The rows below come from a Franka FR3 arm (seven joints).
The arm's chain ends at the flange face. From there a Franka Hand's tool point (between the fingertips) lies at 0.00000 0.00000 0.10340 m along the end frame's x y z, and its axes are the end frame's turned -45 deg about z.
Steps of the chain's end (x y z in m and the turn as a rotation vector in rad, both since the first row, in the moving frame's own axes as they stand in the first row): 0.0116 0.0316 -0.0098 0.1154 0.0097 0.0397; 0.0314 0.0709 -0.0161 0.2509 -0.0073 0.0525; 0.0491 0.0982 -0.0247 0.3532 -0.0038 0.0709; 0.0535 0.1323 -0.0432 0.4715 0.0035 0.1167
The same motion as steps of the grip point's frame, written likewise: -0.0049 0.0230 -0.0105 0.0747 0.0885 0.0397; -0.0098 0.0541 -0.0193 0.1826 0.1723 0.0525; -0.0088 0.0795 -0.0311 0.2524 0.2471 0.0709; -0.0204 0.1005 -0.0545 0.3309 0.3359 0.1167
